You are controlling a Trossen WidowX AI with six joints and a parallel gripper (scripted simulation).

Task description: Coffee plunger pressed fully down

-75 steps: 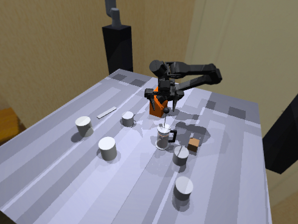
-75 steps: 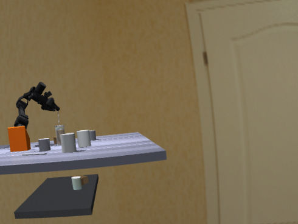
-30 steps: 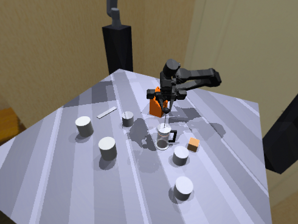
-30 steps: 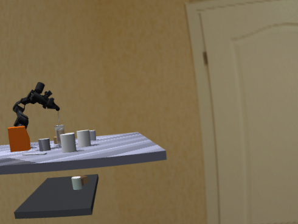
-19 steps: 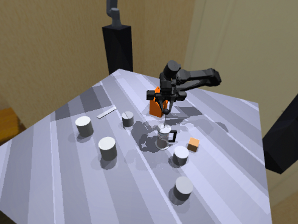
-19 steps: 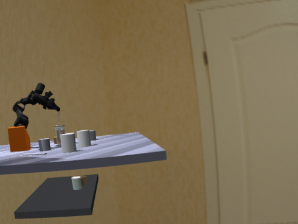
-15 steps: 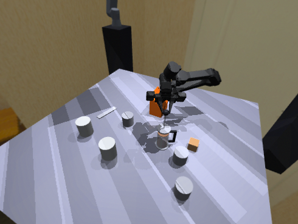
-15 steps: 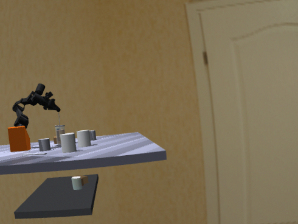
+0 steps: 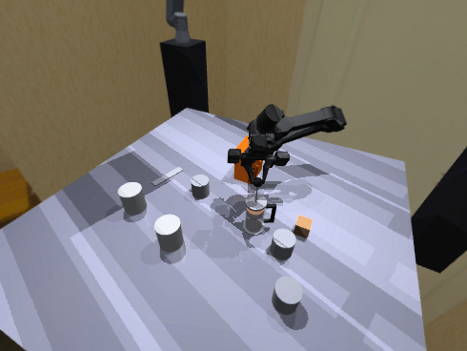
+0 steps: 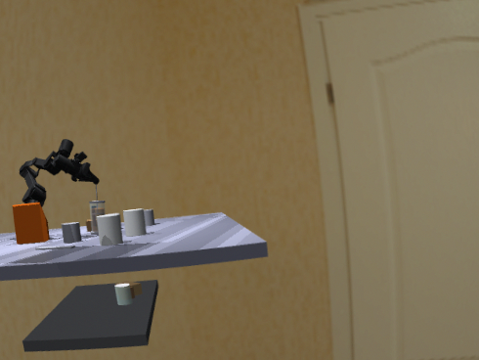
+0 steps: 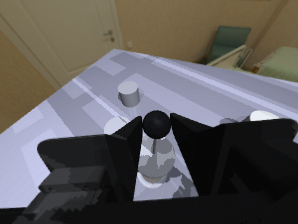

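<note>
My gripper tip is 11 cm above the glass coffee press, 2 cm past it and 1 cm to the right of it. The rest, counted from my gripper tip: flat white strip (45 cm to the right, 22 cm below, 9 cm behind).
</note>
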